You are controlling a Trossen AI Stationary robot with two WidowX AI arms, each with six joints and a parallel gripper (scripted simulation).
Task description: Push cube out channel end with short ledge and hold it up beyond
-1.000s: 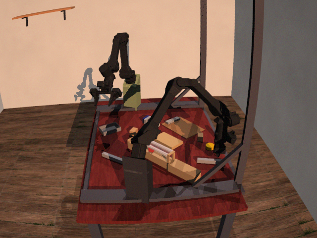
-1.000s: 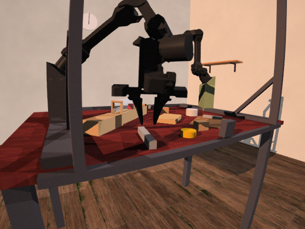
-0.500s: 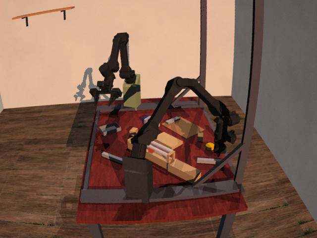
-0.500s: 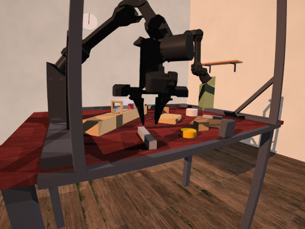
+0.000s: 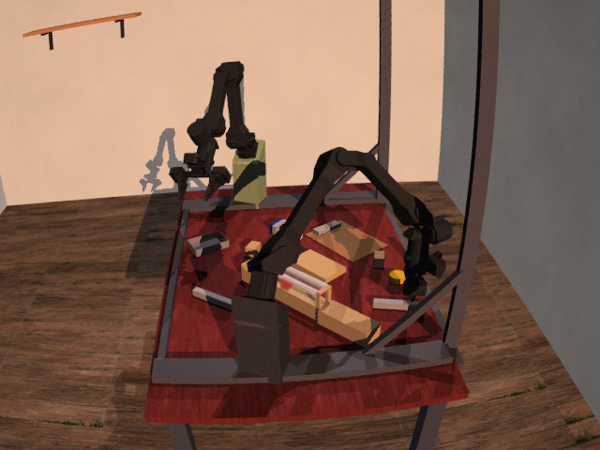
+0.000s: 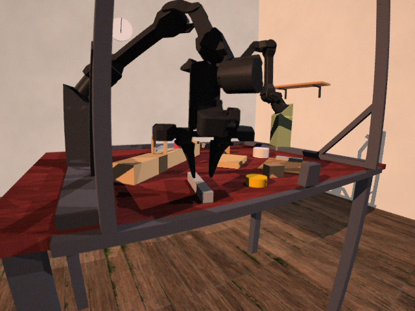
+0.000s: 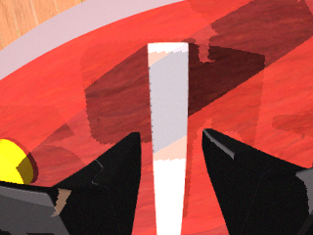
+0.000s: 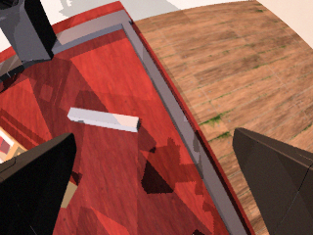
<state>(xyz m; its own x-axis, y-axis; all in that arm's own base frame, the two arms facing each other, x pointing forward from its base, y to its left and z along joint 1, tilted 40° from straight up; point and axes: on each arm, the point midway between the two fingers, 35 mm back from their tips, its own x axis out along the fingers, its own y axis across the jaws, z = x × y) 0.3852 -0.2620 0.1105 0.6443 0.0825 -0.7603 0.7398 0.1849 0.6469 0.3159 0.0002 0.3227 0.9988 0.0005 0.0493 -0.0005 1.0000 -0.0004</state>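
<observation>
Right now the yellow disc is 150 mm to the right of my left hand and 60 mm below it. The rest, counted from my left hand: grey tray 560 mm ahead, 410 mm to the right, 60 mm below; then flat tan block 240 mm to the right, 230 mm ahead, 60 mm below; then channel 310 mm ahead, 80 mm to the right, 10 mm below.
</observation>
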